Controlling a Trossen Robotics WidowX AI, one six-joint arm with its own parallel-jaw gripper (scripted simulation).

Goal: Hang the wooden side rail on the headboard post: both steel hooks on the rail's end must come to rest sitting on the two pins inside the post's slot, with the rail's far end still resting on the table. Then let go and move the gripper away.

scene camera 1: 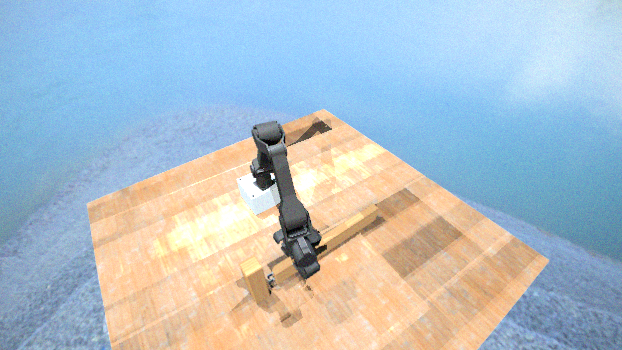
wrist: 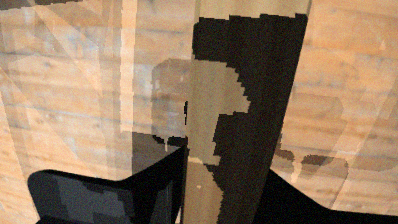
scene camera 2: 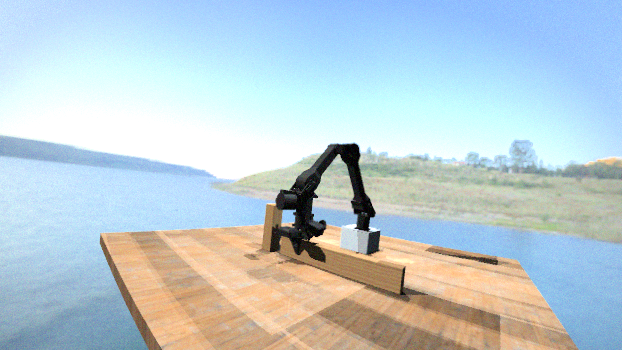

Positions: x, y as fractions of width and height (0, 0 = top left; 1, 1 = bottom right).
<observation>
wooden side rail: scene camera 1 0.53, 0.69; wrist 0.61, 0.31; scene camera 2 0.61, 0.78
</observation>
